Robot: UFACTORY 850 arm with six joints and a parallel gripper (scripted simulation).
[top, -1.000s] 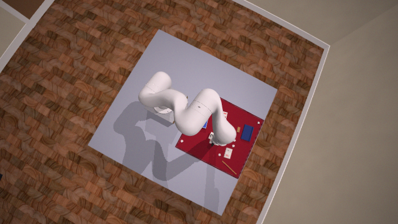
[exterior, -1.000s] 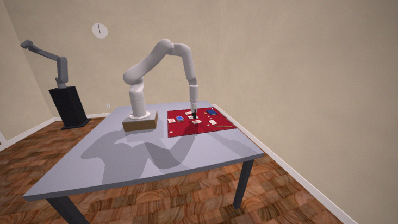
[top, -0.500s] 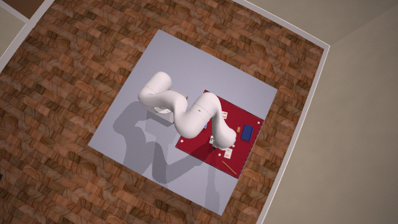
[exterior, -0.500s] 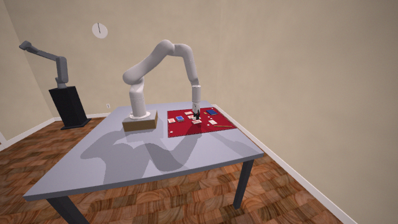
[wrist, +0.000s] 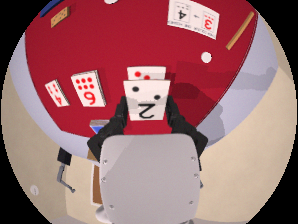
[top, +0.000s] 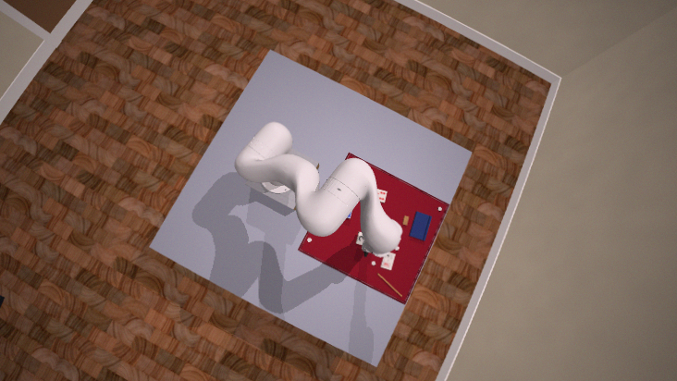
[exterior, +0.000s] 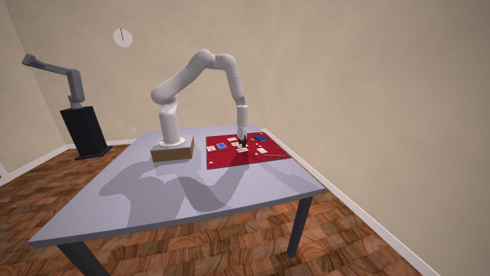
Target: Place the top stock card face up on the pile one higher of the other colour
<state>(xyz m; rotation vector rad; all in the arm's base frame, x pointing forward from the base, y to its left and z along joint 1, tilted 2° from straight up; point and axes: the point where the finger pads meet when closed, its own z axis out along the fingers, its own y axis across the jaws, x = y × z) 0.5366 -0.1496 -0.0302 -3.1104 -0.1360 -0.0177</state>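
Now: the red card cloth 90 mm to the left of my hand, 70 mm below it and 40 mm ahead of it. From my hand the other things lie so: pencil (210 mm ahead, 180 mm to the right, 60 mm below); then card (240 mm behind, 110 mm to the left, 50 mm below).
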